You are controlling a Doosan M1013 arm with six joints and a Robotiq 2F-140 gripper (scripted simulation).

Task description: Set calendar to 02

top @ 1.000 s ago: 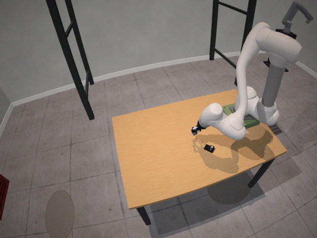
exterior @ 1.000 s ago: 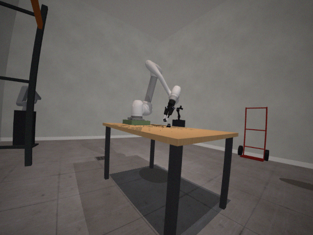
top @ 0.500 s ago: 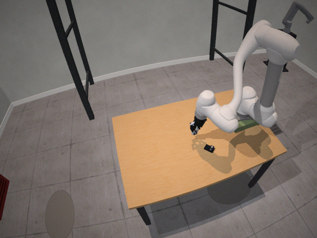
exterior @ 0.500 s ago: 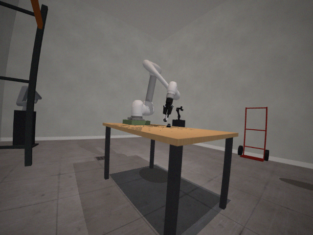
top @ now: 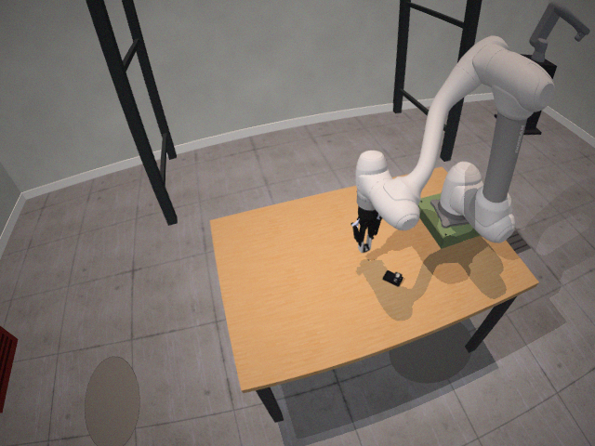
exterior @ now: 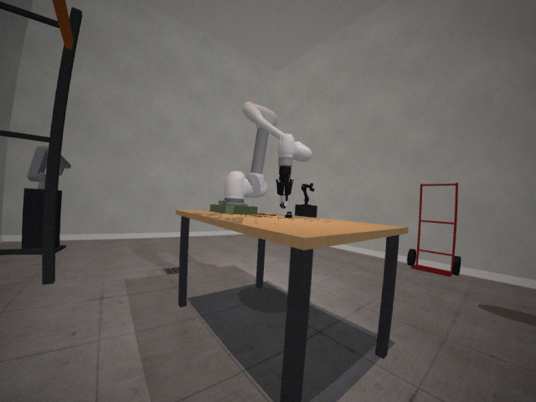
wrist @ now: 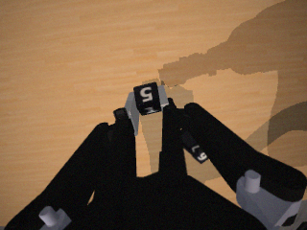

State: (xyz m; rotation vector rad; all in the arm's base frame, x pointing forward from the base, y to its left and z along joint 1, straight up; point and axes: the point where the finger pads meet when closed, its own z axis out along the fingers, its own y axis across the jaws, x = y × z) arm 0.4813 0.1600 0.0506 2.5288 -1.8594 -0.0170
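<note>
The black number cube is 30 mm below my hand.
</note>
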